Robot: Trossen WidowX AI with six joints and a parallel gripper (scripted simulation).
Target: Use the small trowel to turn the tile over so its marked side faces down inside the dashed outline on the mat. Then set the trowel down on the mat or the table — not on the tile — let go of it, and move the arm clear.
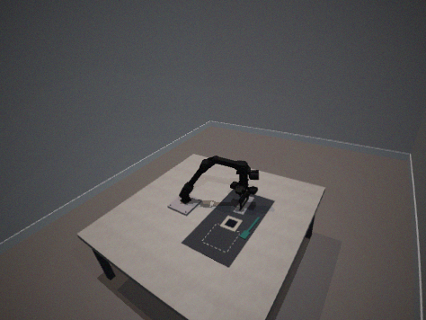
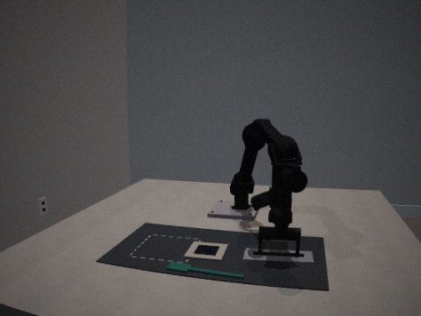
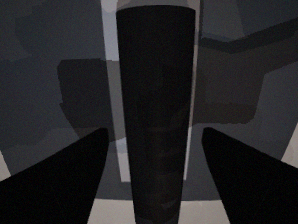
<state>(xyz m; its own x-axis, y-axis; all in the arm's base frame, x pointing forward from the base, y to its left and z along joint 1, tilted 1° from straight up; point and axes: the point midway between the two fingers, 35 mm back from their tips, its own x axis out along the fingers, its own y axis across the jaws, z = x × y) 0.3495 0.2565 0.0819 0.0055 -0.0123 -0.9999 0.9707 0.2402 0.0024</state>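
The tile lies 210 mm to the right of my gripper tip, 60 mm below it and 60 mm ahead of it. Also, from my gripper tip: green trowel (180 mm ahead, 170 mm to the right, 60 mm below).
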